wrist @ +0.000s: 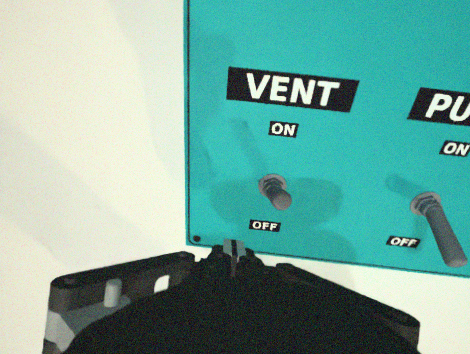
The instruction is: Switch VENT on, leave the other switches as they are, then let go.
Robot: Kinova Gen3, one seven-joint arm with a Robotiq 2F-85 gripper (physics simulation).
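Frame: origin at the arm's base, x ahead, y left, z up, level; metres.
Seen in the pictures: gripper, between the fingertips: [231, 253].
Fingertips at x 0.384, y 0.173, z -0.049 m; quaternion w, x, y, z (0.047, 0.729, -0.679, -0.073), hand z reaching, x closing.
Observation:
Pixels of each thing's top centre, then the offset from my fingertips to it. "*": a spot on its surface instead. Level surfaces: height alone.
- VENT switch, a spot on its surface: [276, 192] * dx +0.053, dy -0.018, dz +0.020 m
- OFF label, a spot on its surface: [264, 226] * dx +0.010, dy -0.025, dz -0.040 m
- second switch, a spot on its surface: [442, 235] * dx +0.042, dy -0.138, dz +0.000 m
- partly cut-off label, a spot on its surface: [447, 107] * dx +0.124, dy -0.117, dz -0.002 m
- pale surface, height of its surface: dz -0.112 m
The VENT switch [276, 192] is a grey lever in a round collar on the teal panel [300, 45], between its ON label [283, 129] and OFF label [264, 226]. The lever looks short and points out toward the camera. It stands more upward, toward ON, than the neighbouring lever, and its shadow runs up and left. My gripper [231, 253] is shut and empty. Its tips show below the OFF label at the panel's lower edge, apart from the lever.
A second switch [442, 235], under a partly cut-off label [447, 107] starting with PU, stands to the right. Its long lever slants down toward its OFF side. The panel's left edge and lower left corner show, with a pale surface [90, 125] beyond.

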